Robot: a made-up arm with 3 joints. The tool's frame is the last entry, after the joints. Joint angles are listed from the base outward.
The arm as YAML. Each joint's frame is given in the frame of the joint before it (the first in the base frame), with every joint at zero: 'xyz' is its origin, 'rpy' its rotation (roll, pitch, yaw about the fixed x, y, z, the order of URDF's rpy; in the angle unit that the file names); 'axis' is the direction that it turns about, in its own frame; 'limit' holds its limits. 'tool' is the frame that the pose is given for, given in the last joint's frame.
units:
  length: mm
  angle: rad
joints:
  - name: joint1
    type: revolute
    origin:
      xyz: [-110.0, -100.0, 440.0]
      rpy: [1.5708, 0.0, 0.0]
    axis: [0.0, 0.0, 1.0]
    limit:
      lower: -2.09
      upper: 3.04
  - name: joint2
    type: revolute
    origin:
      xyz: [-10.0, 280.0, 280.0]
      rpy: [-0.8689, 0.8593, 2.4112]
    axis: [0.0, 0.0, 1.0]
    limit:
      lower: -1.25
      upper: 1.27
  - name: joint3
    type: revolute
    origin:
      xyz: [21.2, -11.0, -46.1]
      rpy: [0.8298, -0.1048, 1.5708]
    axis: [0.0, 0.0, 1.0]
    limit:
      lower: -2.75
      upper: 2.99
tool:
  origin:
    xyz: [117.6, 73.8, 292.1]
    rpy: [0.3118, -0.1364, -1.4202]
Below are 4 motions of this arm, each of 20 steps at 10 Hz.
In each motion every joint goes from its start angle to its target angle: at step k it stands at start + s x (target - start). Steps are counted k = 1, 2, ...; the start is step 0. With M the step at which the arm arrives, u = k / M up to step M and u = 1 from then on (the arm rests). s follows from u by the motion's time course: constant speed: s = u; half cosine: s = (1 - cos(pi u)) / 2; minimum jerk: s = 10 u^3 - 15 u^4 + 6 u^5.
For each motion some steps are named. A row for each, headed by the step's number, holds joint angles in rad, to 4 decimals.
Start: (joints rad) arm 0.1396 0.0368 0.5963
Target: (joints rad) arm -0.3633 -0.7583 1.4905
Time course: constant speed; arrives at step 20
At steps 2, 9, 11, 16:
2: 0.0893 -0.0427 0.6857
9: -0.0867 -0.3210 0.9987
11: -0.1370 -0.4005 1.0881
16: -0.2627 -0.5993 1.3117

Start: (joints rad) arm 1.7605 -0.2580 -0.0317
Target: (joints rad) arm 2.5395 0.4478 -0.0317
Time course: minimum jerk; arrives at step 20
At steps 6, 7, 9, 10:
6: 1.8875 -0.1429 -0.0317
7: 1.9437 -0.0920 -0.0317
9: 2.0775 0.0292 -0.0317
10: 2.1500 0.0949 -0.0317

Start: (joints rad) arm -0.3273 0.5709 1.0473
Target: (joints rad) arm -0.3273 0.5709 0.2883
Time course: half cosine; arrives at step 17
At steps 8, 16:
8: -0.3273 0.5709 0.7028
16: -0.3273 0.5709 0.2948

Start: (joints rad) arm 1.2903 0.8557 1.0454
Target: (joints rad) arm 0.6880 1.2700 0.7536
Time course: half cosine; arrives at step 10
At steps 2, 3, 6, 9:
2: 1.2328 0.8953 1.0175
3: 1.1662 0.9411 0.9853
6: 0.8961 1.1269 0.8544
9: 0.7027 1.2599 0.7607

